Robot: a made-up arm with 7 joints. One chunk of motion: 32 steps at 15 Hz.
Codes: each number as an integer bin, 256 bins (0 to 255) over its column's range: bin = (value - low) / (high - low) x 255, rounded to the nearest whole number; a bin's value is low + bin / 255 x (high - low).
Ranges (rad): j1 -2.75..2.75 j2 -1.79..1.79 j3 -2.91..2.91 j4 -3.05..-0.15 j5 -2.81..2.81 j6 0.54..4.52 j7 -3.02..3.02
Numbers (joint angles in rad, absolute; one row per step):
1: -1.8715 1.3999 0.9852 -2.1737 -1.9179 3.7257 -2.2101
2: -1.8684 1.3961 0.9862 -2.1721 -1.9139 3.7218 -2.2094
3: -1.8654 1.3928 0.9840 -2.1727 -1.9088 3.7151 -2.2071
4: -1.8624 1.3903 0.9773 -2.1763 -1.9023 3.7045 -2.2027
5: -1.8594 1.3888 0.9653 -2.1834 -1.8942 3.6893 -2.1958
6: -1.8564 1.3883 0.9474 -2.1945 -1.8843 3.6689 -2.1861
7: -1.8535 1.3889 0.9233 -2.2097 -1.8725 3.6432 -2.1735
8: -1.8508 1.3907 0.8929 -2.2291 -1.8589 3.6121 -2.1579
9: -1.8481 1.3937 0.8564 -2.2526 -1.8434 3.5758 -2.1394
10: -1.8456 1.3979 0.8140 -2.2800 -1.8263 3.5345 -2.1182
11: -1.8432 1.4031 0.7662 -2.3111 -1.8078 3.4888 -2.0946
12: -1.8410 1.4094 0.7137 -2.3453 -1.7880 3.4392 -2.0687
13: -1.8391 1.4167 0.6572 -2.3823 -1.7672 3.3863 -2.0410
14: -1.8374 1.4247 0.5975 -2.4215 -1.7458 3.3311 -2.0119
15: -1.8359 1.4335 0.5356 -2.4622 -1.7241 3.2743 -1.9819
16: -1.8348 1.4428 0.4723 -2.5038 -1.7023 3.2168 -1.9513
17: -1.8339 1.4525 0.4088 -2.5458 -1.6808 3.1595 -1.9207
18: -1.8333 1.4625 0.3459 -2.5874 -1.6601 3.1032 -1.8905
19: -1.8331 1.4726 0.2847 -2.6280 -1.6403 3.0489 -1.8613
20: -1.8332 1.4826 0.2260 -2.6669 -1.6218 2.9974 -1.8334
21: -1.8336 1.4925 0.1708 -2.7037 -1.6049 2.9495 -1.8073
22: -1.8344 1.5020 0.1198 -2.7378 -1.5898 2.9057 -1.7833
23: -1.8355 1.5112 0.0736 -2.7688 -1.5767 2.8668 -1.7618
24: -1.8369 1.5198 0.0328 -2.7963 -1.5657 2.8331 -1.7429
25: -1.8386 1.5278 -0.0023 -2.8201 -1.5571 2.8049 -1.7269
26: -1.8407 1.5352 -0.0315 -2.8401 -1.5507 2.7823 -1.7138
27: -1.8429 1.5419 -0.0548 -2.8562 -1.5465 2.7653 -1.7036
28: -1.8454 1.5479 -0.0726 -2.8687 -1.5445 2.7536 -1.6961
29: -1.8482 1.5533 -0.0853 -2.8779 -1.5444 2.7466 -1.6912
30: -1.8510 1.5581 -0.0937 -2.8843 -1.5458 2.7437 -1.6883
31: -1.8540 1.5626 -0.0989 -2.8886 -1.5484 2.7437 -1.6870
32: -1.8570 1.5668 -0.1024 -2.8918 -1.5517 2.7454 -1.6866
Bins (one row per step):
1: 41 227 171 77 40 204 34
2: 41 227 171 77 41 204 34
3: 41 227 171 77 41 203 34
4: 41 227 170 77 41 203 35
5: 41 226 170 76 42 202 35
6: 41 226 169 75 42 200 35
7: 42 226 168 74 43 199 36
8: 42 227 167 72 43 197 36
9: 42 227 165 70 44 195 37
10: 42 227 163 68 45 192 38
11: 42 227 161 65 45 189 39
12: 42 228 159 62 46 186 40
13: 42 228 156 59 47 182 41
14: 42 229 154 55 48 179 43
15: 42 230 151 52 49 175 44
16: 42 230 148 48 50 172 45
17: 42 231 145 44 51 168 46
18: 43 232 143 41 52 164 48
19: 43 232 140 37 53 161 49
20: 43 233 137 34 54 157 50
21: 42 234 135 30 55 154 51
22: 42 234 133 27 55 152 52
23: 42 235 131 25 56 149 53
24: 42 236 129 22 56 147 54
25: 42 236 127 20 57 145 55
26: 42 237 126 18 57 144 55
27: 42 237 125 17 57 143 56
28: 42 238 124 16 57 142 56
29: 42 238 124 15 57 141 56
30: 42 238 123 15 57 141 56
31: 42 239 123 14 57 141 56
32: 41 239 123 14 57 141 56

